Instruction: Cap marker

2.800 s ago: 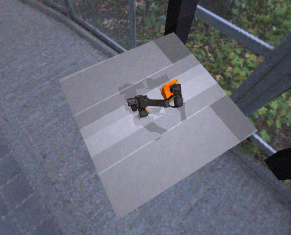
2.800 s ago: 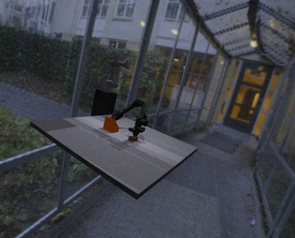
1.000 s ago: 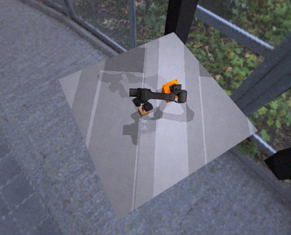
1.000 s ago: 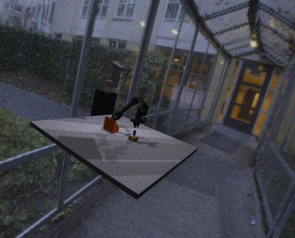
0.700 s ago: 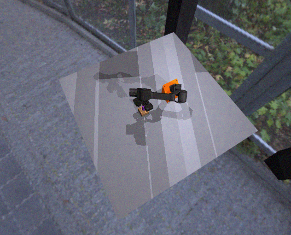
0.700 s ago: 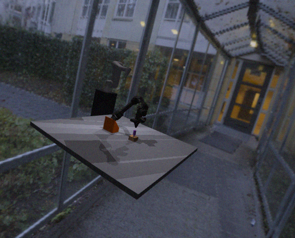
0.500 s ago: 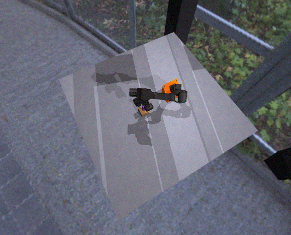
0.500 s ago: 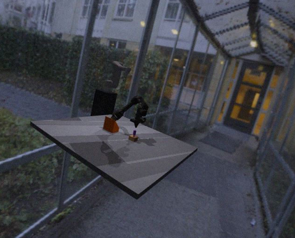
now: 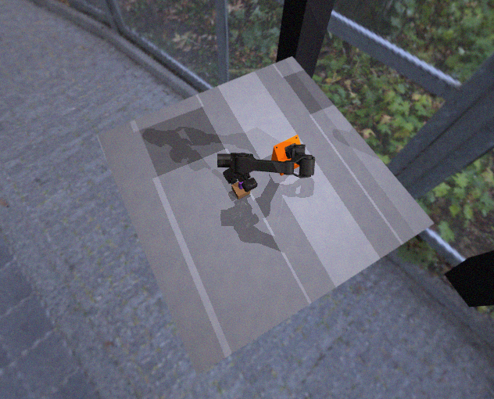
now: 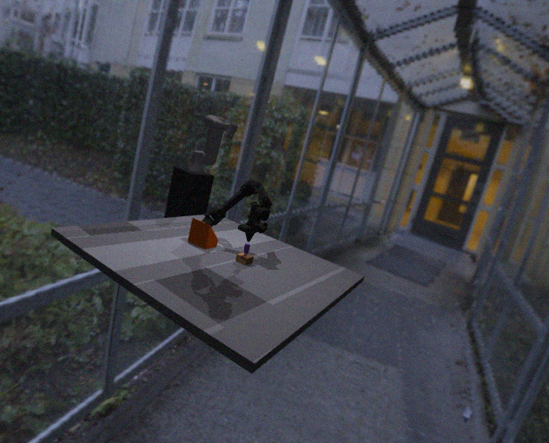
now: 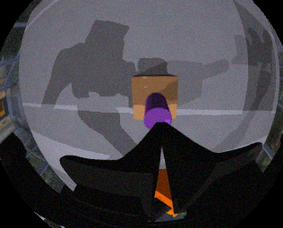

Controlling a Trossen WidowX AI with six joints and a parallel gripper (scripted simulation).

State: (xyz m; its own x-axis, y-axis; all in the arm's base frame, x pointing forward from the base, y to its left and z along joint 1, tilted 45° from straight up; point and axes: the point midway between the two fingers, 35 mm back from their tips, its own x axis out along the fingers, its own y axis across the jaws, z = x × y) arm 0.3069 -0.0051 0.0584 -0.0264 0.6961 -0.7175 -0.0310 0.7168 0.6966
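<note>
My gripper tip is now 4 cm above the purple cap. From my gripper tip the other things lie so: holder block: 10 cm below.
</note>
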